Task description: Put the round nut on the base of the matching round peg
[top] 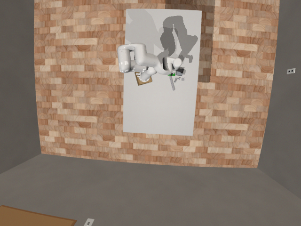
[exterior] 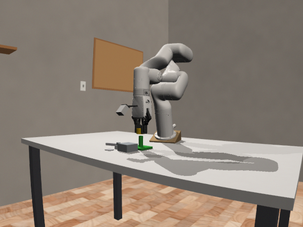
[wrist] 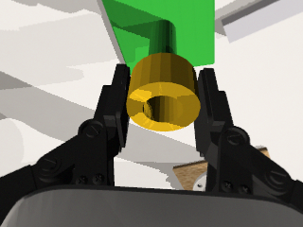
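Now: the grey square block 80 mm below my hand, 80 mm ahead of it and 10 mm to the right of it. From my hand the other things lie so: thin grey handle 120 mm to the right, 90 mm below, 10 mm ahead.
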